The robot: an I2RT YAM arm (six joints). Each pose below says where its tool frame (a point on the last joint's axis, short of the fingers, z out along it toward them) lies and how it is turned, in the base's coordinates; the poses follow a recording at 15 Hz.
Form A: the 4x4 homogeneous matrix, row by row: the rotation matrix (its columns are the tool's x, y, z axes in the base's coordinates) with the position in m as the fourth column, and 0 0 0 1 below. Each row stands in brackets.
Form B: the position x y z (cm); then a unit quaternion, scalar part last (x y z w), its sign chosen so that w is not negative. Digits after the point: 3 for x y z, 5 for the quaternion.
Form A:
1: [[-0.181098, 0.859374, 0.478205, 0.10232], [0.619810, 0.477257, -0.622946, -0.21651], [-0.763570, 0.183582, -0.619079, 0.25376], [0, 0, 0, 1]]
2: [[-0.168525, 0.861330, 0.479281, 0.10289], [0.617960, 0.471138, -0.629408, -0.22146], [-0.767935, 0.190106, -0.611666, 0.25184], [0, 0, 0, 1]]
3: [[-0.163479, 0.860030, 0.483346, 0.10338], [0.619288, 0.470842, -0.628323, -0.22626], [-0.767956, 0.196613, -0.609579, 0.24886], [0, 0, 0, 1]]
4: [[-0.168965, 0.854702, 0.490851, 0.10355], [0.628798, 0.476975, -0.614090, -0.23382], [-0.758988, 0.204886, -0.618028, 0.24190], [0, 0, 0, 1]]
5: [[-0.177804, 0.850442, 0.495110, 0.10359], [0.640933, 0.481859, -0.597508, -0.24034], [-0.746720, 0.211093, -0.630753, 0.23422], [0, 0, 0, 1]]
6: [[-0.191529, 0.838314, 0.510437, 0.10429], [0.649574, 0.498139, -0.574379, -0.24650], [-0.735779, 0.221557, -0.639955, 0.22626], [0, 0, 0, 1]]
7: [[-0.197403, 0.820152, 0.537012, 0.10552], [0.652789, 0.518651, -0.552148, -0.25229], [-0.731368, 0.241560, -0.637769, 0.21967], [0, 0, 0, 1]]
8: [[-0.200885, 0.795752, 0.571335, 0.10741], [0.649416, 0.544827, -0.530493, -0.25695], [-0.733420, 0.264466, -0.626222, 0.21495], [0, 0, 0, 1]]
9: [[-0.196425, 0.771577, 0.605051, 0.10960], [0.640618, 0.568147, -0.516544, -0.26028], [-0.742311, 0.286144, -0.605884, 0.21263], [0, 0, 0, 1]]
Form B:
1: 10.232, -21.651, 25.376, 0.49008, 0.75456, -0.14557, 0.41142
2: 10.289, -22.146, 25.184, 0.49295, 0.75022, -0.14639, 0.41562
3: 10.338, -22.626, 24.886, 0.49378, 0.74898, -0.14410, 0.41767
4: 10.355, -23.382, 24.190, 0.49297, 0.75232, -0.13598, 0.41533
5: 10.359, -24.034, 23.422, 0.49272, 0.75671, -0.12766, 0.41027
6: 10.429, -24.650, 22.626, 0.48741, 0.76316, -0.11558, 0.40824
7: 10.552, -25.229, 21.967, 0.48003, 0.76711, -0.10122, 0.41336
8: 10.741, -25.695, 21.495, 0.46918, 0.77005, -0.08637, 0.42359
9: 10.960, -26.028, 21.263, 0.45862, 0.76981, -0.07482, 0.43756
